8 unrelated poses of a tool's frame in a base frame.
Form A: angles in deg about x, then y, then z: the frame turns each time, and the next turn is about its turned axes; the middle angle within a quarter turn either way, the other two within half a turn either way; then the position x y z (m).
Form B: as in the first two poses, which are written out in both.
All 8 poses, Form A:
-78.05 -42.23 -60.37 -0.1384 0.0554 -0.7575
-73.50 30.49 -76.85 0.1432 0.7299 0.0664
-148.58 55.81 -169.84 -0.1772 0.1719 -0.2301
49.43 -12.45 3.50 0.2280 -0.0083 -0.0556
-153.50 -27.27 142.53 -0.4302 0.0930 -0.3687
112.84 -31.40 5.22 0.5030 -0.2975 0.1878
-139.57 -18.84 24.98 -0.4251 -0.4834 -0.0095
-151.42 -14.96 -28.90 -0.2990 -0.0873 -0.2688
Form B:
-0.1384 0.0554 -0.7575 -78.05 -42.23 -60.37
0.1432 0.7299 0.0664 -73.50 30.49 -76.85
-0.1772 0.1719 -0.2301 -148.58 55.81 -169.84
0.2280 -0.0083 -0.0556 49.43 -12.45 3.50
-0.4302 0.0930 -0.3687 -153.50 -27.27 142.53
0.5030 -0.2975 0.1878 112.84 -31.40 5.22
-0.4251 -0.4834 -0.0095 -139.57 -18.84 24.98
-0.2990 -0.0873 -0.2688 -151.42 -14.96 -28.90

